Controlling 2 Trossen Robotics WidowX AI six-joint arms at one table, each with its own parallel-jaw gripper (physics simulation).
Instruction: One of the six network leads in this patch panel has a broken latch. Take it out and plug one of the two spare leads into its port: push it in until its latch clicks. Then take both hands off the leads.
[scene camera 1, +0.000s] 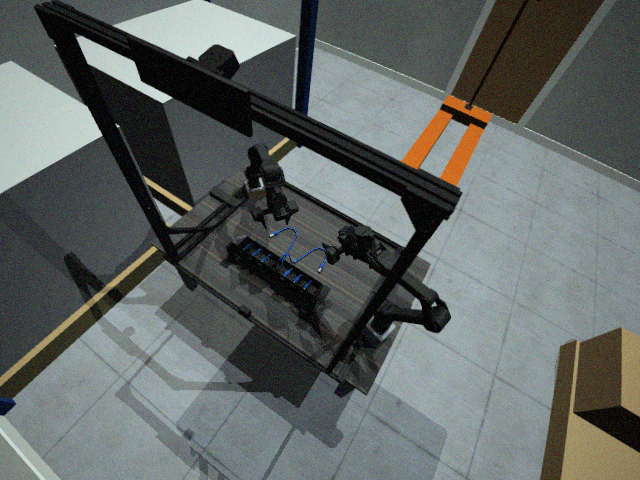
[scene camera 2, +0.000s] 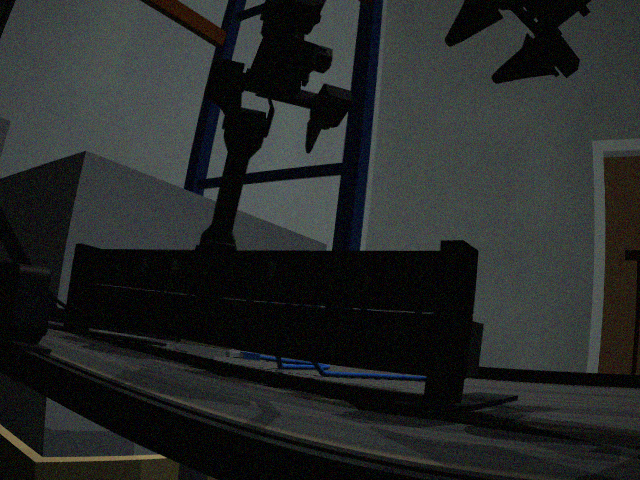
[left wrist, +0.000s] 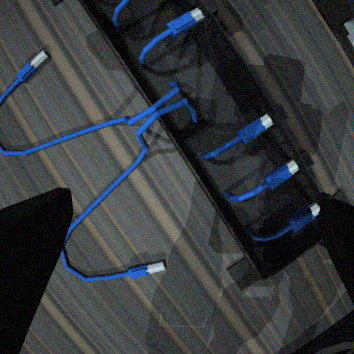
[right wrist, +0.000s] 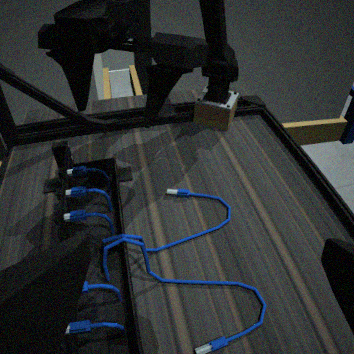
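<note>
The black patch panel stands on the table, with short blue leads in a row. I cannot tell which latch is broken. One spare lead's plug lies on the table near the panel's left-arm end; the other spare plug lies nearer my right gripper. My left gripper is open and empty above the table. My right gripper is open and empty above the spare leads.
The spare cables cross the panel's front rim together near its middle. A black gantry frame spans over the wooden table. Large pale-topped boxes stand beside the table. An orange pallet jack is on the floor beyond.
</note>
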